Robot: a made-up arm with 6 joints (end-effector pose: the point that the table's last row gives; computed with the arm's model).
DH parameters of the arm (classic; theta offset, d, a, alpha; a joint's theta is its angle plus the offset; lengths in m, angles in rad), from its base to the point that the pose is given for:
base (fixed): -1.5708 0.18 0 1.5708
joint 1: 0 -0.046 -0.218 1.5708
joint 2: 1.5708 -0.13 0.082 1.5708
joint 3: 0 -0.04 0.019 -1.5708
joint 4: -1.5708 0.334 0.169 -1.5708
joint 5: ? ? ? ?
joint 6: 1.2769 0 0.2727 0
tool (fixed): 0.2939 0.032 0 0
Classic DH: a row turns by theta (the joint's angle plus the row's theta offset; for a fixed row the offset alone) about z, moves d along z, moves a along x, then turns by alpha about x.
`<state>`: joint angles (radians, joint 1 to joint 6).
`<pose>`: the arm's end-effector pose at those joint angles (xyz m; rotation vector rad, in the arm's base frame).
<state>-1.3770 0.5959 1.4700 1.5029 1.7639 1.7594</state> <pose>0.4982 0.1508 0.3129 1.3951 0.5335 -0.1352</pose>
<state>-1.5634 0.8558 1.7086 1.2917 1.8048 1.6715</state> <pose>0.4481 0.0298 0.1464 1.2630 0.7713 -0.4464</pose>
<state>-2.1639 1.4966 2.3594 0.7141 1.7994 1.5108</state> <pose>0.0589 -0.1588 -0.1737 0.5034 1.5964 -0.7199</pose>
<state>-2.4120 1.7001 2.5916 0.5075 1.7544 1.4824</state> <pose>-0.0518 -0.2181 -0.2307 0.1345 1.7661 -0.5288</pose>
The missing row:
joint 5: 0 0.206 0.096 -1.5708
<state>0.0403 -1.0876 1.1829 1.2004 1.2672 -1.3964</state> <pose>-0.2150 0.0849 0.0045 0.0607 -0.4327 -1.7229</pose>
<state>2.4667 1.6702 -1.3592 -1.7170 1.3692 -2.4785</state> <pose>-0.3250 -0.4048 0.0054 -0.7266 -2.6046 -0.8192</pose>
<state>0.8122 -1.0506 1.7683 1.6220 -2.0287 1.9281</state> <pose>-0.1149 0.2603 -0.2546 -1.1424 2.7109 -0.4266</pose>
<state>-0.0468 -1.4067 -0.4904 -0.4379 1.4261 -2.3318</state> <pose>0.2730 -0.2716 0.3721 0.3203 -1.2073 -0.1430</pose>
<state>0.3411 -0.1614 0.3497 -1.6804 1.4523 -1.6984</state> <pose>0.1808 0.0509 0.3821 0.0777 -1.7139 0.4277</pose>
